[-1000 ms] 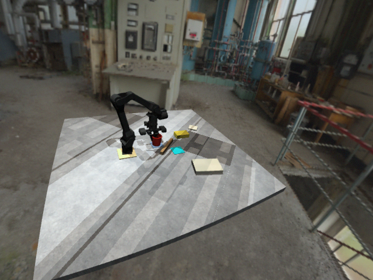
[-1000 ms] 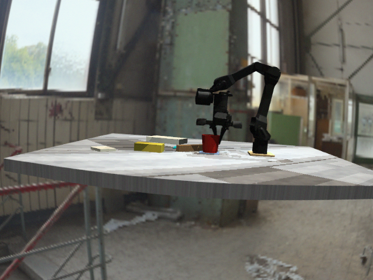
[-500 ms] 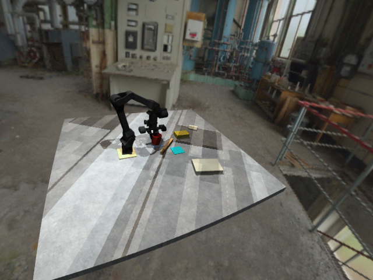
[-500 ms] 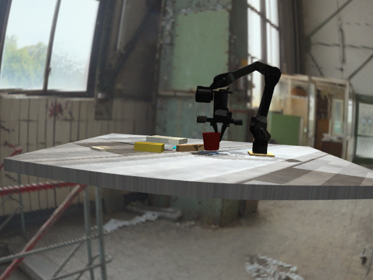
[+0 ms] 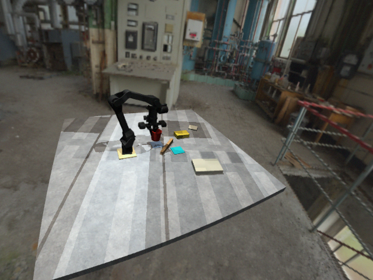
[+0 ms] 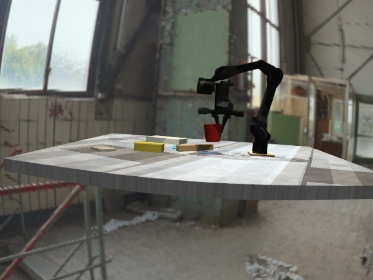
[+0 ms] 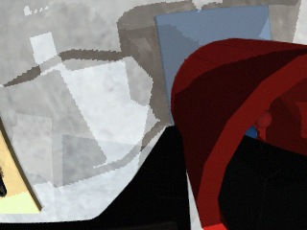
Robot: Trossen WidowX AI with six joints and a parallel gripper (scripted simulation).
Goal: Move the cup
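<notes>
Now: the red marble 5 cm ahead of my gripper tip, 1 cm to the right of it and 2 cm below it. The rest, counted from my gripper tip: blue marble (4 cm ahead, 1 cm to the right, 2 cm below); then red cup (3 cm ahead); then pale blue pad (4 cm ahead, 1 cm to the left, 9 cm below).
</notes>
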